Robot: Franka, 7 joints.
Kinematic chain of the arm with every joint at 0, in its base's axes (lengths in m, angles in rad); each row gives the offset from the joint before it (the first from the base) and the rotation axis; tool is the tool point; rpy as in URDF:
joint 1: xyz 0 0 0.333 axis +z
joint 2: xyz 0 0 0 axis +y
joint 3: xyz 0 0 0.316 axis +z
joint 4: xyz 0.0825 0 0 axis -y
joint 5: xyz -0.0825 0 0.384 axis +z
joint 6: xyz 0 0 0 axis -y
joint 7: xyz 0.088 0 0 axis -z
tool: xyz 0 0 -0.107 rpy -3.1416 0 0
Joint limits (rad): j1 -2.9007..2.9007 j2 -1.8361..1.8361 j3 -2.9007..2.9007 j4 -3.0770..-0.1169 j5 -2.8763..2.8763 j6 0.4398..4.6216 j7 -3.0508..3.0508
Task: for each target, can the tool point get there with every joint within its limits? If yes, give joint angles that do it. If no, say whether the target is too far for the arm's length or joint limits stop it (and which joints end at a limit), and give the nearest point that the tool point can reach.
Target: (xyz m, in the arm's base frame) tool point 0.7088 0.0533 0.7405
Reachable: yes | joints 0.6776 1.3548 -2.1729 -1.0387 -0.3980 2.5198 0.9233
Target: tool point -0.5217 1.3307 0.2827
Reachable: no: too far | nearest point -0.3129 0.7982 0.3028 | short by 0.572 m
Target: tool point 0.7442 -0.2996 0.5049
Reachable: yes | joints 0.0263 1.3222 -1.3409 -0.8550 0.5415 3.4151 -1.7427
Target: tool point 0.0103 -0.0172 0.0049
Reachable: yes | joints -0.8372 1.2096 -0.1961 -2.6231 0.5625 1.5636 -0.0698
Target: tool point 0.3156 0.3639 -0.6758
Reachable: no: too far | nearest point 0.2651 0.3056 -0.3468 | short by 0.338 m
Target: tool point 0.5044 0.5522 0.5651
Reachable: yes | joints 0.4903 0.9869 1.1669 -0.5063 2.3730 3.4570 0.3373
